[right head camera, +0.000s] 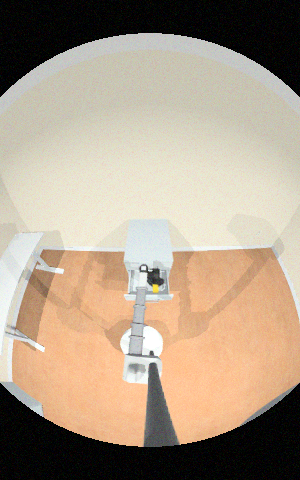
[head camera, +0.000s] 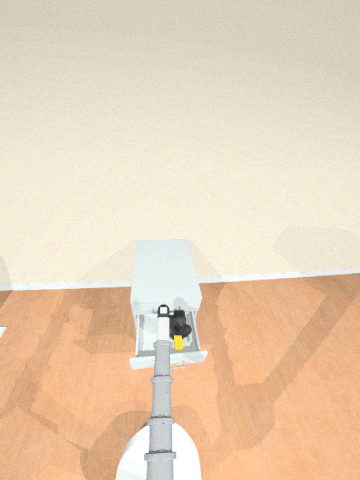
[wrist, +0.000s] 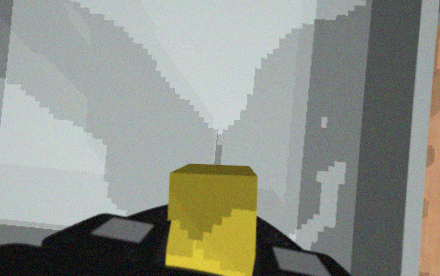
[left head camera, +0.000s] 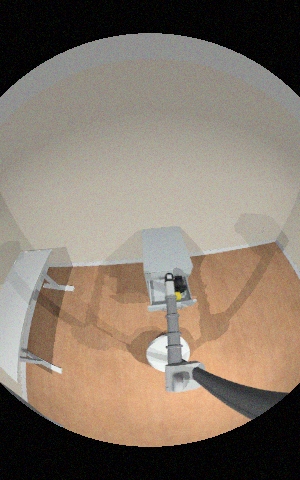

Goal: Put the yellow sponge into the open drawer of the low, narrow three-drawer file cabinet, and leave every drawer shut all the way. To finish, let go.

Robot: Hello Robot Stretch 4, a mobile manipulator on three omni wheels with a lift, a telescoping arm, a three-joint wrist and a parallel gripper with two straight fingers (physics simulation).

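Observation:
The low white file cabinet (head camera: 165, 270) (left head camera: 165, 245) (right head camera: 147, 237) stands against the wall. Its top drawer (head camera: 141, 362) (left head camera: 156, 308) (right head camera: 131, 297) is pulled out. The yellow sponge (head camera: 178, 342) (left head camera: 177, 296) (right head camera: 155, 288) (wrist: 212, 215) is over the open drawer, towards its front right part in the head view. My gripper (wrist: 215, 226) is shut on the sponge, with a dark fingertip on each side of it in the wrist view. The drawer's floor and side wall show beyond the sponge. How high the sponge is above the drawer floor is hard to tell. The lower drawers are hidden.
My arm (head camera: 161, 390) (left head camera: 173, 325) (right head camera: 138, 320) reaches over the drawer's front panel. A white table (left head camera: 20, 295) (right head camera: 15, 280) stands at the left. The wall (head camera: 170, 125) is right behind the cabinet.

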